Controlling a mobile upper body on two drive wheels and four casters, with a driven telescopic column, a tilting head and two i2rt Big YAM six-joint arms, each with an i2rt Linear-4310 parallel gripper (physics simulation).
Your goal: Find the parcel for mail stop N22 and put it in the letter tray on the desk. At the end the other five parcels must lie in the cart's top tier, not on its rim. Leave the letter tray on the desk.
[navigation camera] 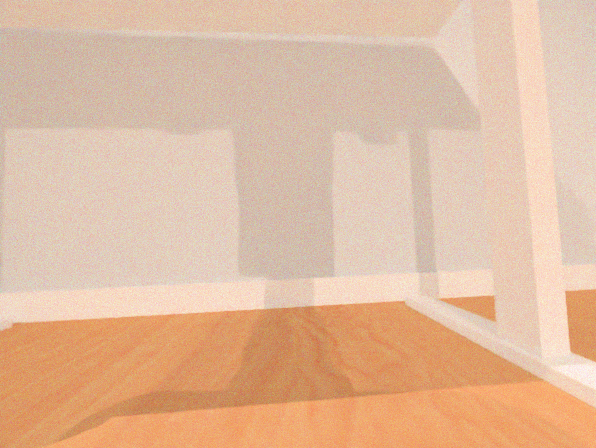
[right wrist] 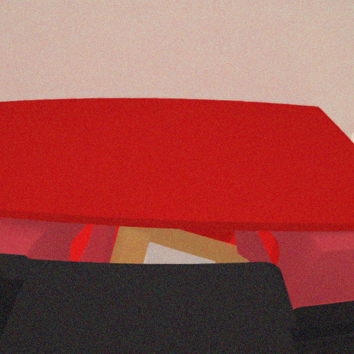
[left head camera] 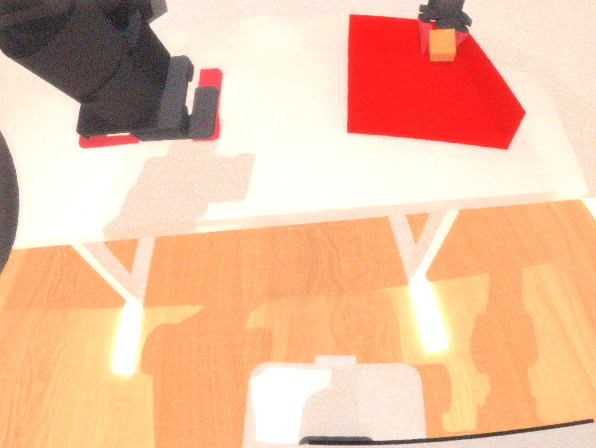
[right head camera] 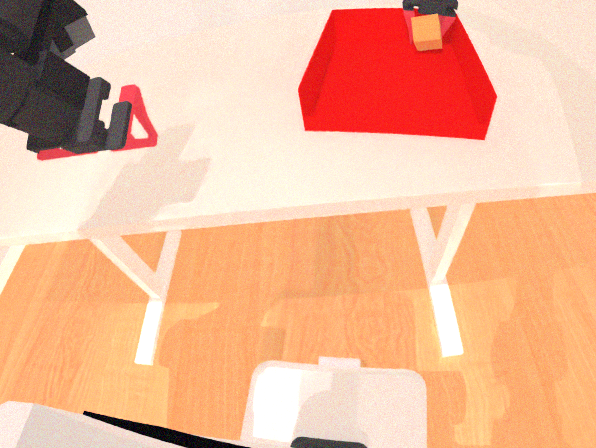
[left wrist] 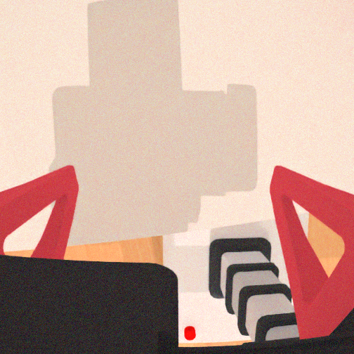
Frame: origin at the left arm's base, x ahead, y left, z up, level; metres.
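Where they show: left gripper, between the fingertips: [left head camera: 176,134] [right head camera: 125,144].
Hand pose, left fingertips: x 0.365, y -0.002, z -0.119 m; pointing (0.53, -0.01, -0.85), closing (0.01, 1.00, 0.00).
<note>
Things, the pixels of their centre, and the offset from my left fingertips. Level surfaces: height alone.
- red letter tray, middle of its body: [right head camera: 393,57] [left head camera: 417,66] dx +0.286, dy -0.338, dz -0.054 m
- white desk, height of its surface: dz -0.089 m
- small tan parcel, middle of its body: [right head camera: 427,33] [left head camera: 441,45] dx +0.384, dy -0.413, dz -0.046 m
- wooden floor, height of its surface: dz -1.039 m
A red letter tray [left head camera: 390,90] [right head camera: 380,90] [right wrist: 160,160] rests on the white desk [left head camera: 290,170] [right head camera: 250,175], toward the right in the head views. My right gripper [left head camera: 441,42] [right head camera: 426,34] [right wrist: 175,240] is shut on a small tan parcel [left head camera: 442,49] [right head camera: 426,30] [right wrist: 129,245], at the tray's far right part. In the right wrist view a red tray wall hides its fingertips. The parcel's white label [right wrist: 172,256] is partly covered and unreadable. My left gripper [left head camera: 150,134] [right head camera: 97,147] [left wrist: 173,176] is open and empty above the desk's left part. The cart and other parcels do not show.
White desk legs [left head camera: 125,340] [right head camera: 447,320] [navigation camera: 515,200] stand on the wooden floor [left head camera: 310,260] [navigation camera: 150,360]. My white base [left head camera: 280,400] [right head camera: 275,405] is near the desk's front edge. A ringed grey column [left wrist: 250,280] shows below the left gripper's camera. A pale wall [navigation camera: 120,210] stands beyond.
</note>
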